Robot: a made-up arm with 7 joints.
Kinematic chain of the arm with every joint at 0, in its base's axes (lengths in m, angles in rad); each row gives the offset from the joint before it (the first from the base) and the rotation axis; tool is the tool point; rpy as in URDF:
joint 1: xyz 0 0 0.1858 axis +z
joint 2: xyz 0 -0.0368 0.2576 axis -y
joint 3: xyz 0 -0.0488 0.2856 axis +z
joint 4: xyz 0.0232 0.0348 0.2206 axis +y
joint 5: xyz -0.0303 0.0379 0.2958 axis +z
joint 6: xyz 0 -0.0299 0.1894 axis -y
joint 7: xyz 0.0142 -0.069 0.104 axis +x
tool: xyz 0 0 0 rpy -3.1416 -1.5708 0
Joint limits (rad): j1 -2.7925..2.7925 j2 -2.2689..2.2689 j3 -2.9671..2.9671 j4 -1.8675..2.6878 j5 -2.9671..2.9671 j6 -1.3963..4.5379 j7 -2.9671..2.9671
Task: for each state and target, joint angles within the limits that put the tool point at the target. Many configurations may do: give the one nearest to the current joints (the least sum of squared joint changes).
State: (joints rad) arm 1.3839 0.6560 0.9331 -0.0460 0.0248 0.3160 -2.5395
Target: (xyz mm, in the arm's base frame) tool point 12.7 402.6 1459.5
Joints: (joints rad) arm 1.5612 -0.2877 0.8815 0.2300 0.0534 0.2511 -2.5395
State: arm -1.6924 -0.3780 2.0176 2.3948 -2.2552 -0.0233 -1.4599
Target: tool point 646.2 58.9 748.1
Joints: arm -2.3006 0.3354 1.9610 1.8724 -2.2348 -0.0176 -1.4599
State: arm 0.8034 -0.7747 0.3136 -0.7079 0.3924 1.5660 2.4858
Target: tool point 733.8 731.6 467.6
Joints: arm 0.9646 -1.6254 0.4002 -0.1350 0.5188 1.3285 2.4858
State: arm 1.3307 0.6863 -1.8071 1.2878 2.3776 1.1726 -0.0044
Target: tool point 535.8 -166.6 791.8
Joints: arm 1.3126 0.6639 -1.3465 1.7842 2.4473 1.3853 -0.0044
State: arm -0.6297 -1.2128 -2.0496 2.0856 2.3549 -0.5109 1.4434
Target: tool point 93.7 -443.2 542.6
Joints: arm 0.1857 -1.3816 -2.3231 2.5410 2.1883 -0.5071 1.4434
